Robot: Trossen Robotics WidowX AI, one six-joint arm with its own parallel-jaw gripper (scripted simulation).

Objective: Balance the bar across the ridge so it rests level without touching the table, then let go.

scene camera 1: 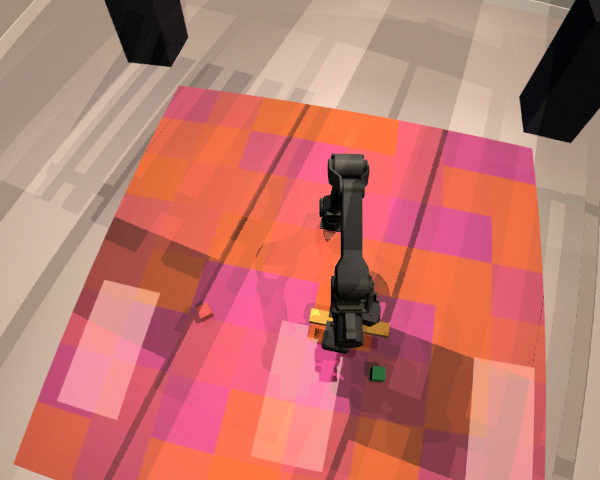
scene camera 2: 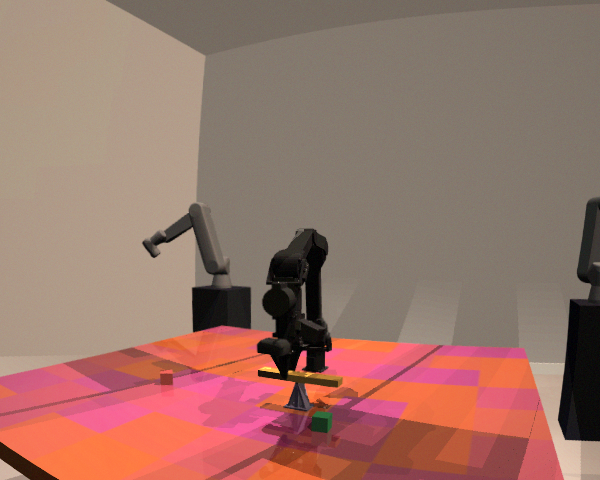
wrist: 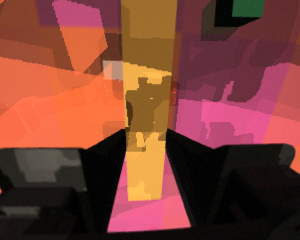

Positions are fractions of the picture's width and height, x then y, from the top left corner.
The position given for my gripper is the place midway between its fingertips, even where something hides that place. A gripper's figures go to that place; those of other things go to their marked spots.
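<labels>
My gripper (scene camera 2: 0.48,0.78) is there, 1.01 m from the lens. And there is a yellow bar (scene camera 2: 0.56,0.79), which I find at 0.95 m from the lens.
</labels>
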